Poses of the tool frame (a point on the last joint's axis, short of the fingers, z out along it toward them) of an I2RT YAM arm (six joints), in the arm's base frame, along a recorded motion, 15 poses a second.
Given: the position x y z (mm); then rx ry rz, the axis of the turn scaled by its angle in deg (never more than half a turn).
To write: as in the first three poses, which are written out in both.
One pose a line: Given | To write
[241 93 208 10.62 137.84 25.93] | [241 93 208 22.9 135.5 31.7]
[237 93 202 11.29 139.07 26.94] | [237 93 202 24.3 136.5 33.5]
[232 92 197 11.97 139.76 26.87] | [232 92 197 24.3 137.2 34.1]
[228 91 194 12.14 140.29 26.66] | [228 91 194 24.4 137.7 34.2]
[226 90 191 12.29 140.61 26.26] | [226 90 191 24.1 138.1 34.1]
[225 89 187 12.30 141.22 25.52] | [225 89 187 23.7 138.8 33.6]
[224 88 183 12.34 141.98 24.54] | [224 88 183 23.0 139.7 33.0]
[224 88 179 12.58 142.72 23.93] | [224 88 179 22.7 140.6 32.8]
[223 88 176 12.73 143.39 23.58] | [223 88 176 22.7 141.3 32.8]
